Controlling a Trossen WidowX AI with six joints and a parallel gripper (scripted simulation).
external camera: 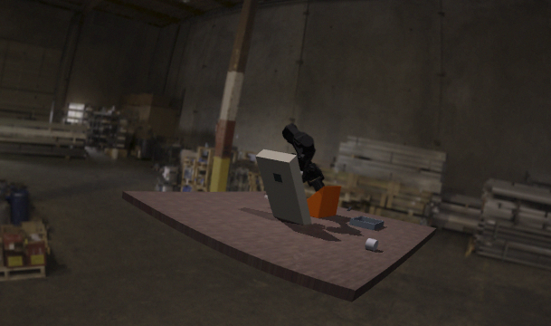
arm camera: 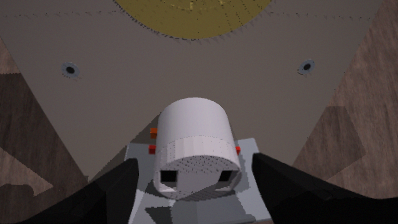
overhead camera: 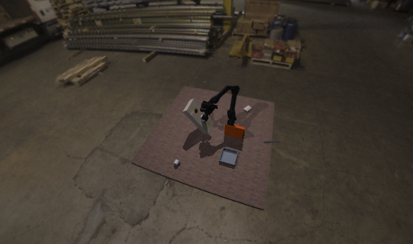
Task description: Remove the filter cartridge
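My gripper tip is 5 cm short of the beige service panel and 2 cm above it. The rest, counted from my gripper tip: round filter cartridge: right at my gripper tip; flat white piece: 43 cm to the right, 41 cm behind, 17 cm below; blue-grey tray: 35 cm behind, 28 cm to the left, 17 cm below.
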